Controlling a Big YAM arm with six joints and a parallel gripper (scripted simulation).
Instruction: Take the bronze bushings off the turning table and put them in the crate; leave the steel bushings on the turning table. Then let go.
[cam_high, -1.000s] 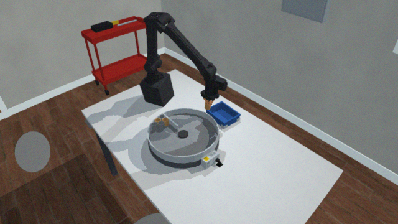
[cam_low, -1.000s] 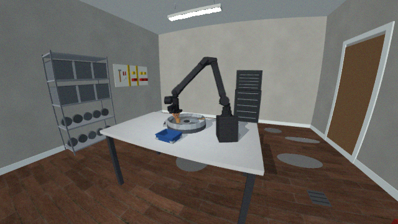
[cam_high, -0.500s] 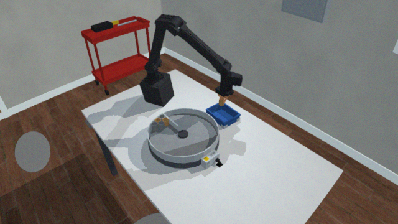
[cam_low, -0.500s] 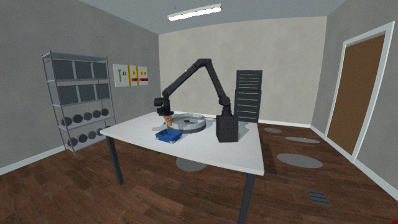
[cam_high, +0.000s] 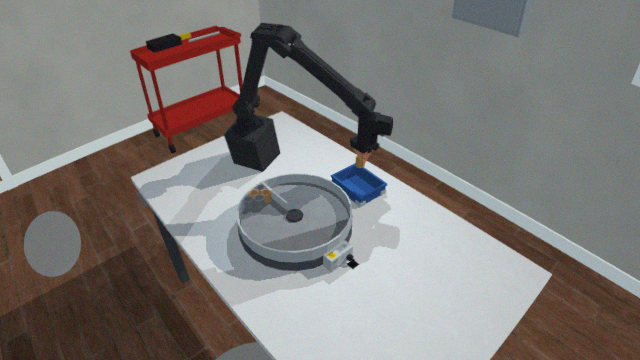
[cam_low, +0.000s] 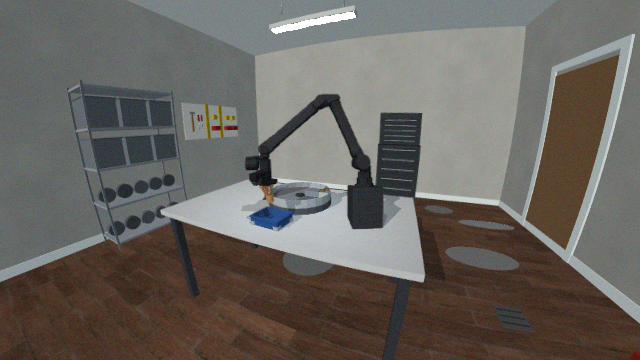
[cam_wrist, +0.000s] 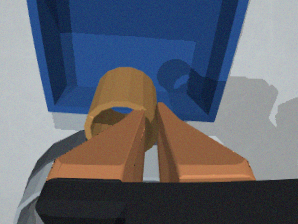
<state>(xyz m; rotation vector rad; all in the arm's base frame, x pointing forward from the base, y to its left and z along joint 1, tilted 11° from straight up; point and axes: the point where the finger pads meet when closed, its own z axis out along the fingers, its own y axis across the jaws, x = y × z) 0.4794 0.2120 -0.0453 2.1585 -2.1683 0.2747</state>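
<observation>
The crate lies 20 mm behind my hand and 130 mm below it. Round my hand: grey turning table: 30 mm behind, 340 mm to the right, 100 mm below.
</observation>
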